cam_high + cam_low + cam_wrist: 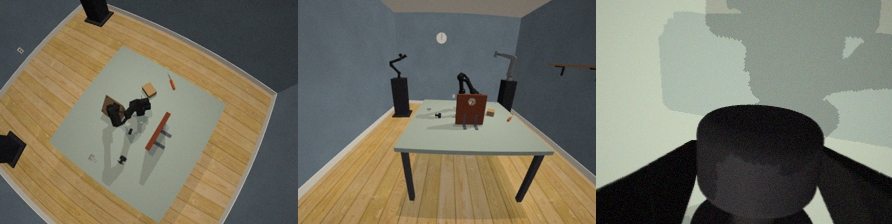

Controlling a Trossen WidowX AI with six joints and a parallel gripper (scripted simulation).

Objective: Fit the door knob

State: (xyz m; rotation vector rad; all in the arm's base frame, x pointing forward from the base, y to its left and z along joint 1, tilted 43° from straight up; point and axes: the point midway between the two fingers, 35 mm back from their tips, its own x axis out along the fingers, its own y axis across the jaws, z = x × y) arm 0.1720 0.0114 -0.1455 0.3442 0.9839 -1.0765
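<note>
Right now my hand is 30 mm to the right of the dark door knob, 20 mm above it and 10 mm past it. From my hand the other things lie so: wooden block: 210 mm to the left, 60 mm below, 30 mm behind.
</note>
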